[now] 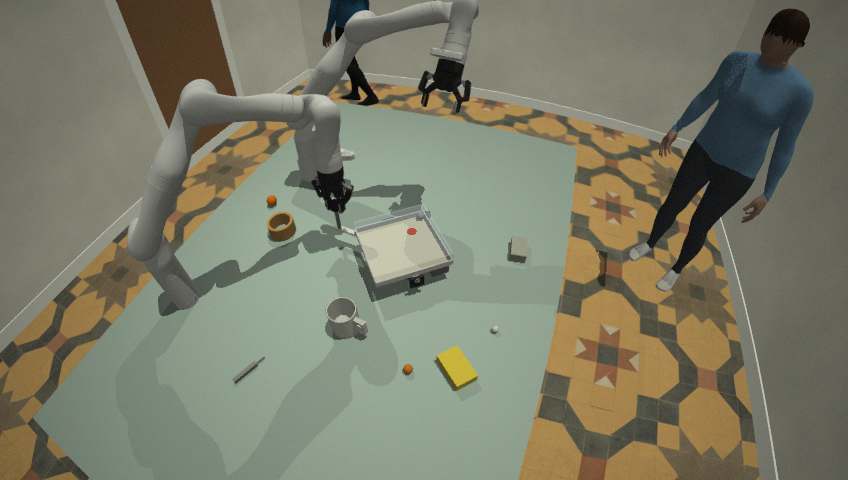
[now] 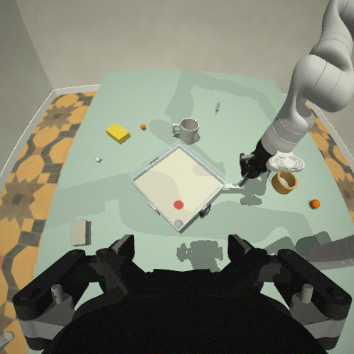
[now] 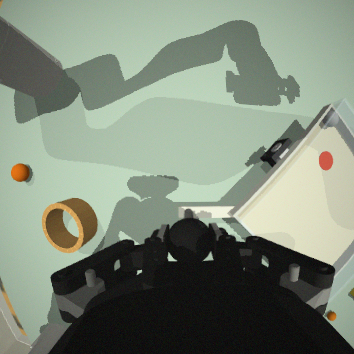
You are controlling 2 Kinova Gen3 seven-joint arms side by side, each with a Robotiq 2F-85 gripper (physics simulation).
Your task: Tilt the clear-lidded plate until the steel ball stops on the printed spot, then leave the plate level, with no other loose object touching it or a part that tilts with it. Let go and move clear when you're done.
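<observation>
The clear-lidded plate is a square cream tray with clear walls; its exact tilt is hard to tell. The steel ball lies in one corner, apart from the red printed spot. A white arm sticks out from another corner and carries a thin upright rod. My right gripper is shut on the black ball knob atop that rod. My left gripper is open, high beyond the plate.
A grey mug, a yellow block, a grey block, a wooden ring, orange balls, a small white ball and a grey tool lie around the plate.
</observation>
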